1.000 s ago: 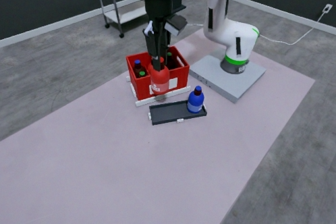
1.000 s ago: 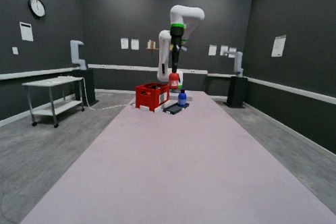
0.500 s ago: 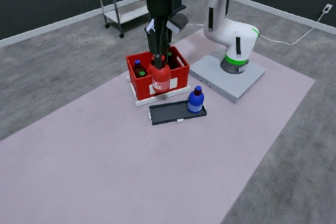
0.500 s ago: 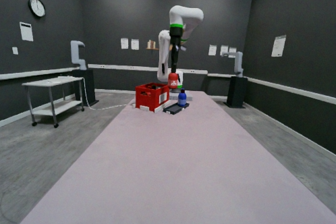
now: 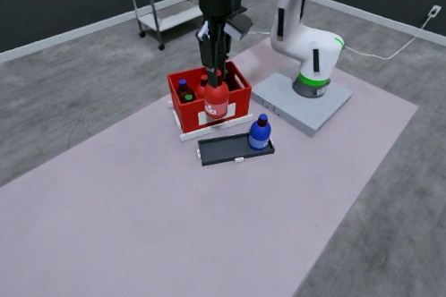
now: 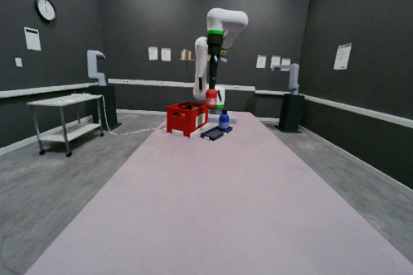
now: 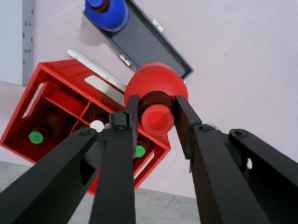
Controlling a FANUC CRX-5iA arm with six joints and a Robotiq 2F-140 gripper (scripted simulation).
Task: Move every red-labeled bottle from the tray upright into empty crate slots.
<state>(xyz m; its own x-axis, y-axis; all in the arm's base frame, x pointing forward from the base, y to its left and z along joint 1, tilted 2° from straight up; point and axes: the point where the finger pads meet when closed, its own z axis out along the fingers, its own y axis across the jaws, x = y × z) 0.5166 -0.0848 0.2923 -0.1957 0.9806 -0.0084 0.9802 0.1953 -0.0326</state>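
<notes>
My hand is 80 mm above the red bottle. Round my hand: blue bottle (110 mm behind, 110 mm to the left, 260 mm below); then red crate (100 mm behind, 140 mm to the right, 260 mm below); then dark tray (40 mm behind, 60 mm to the left, 330 mm below).
</notes>
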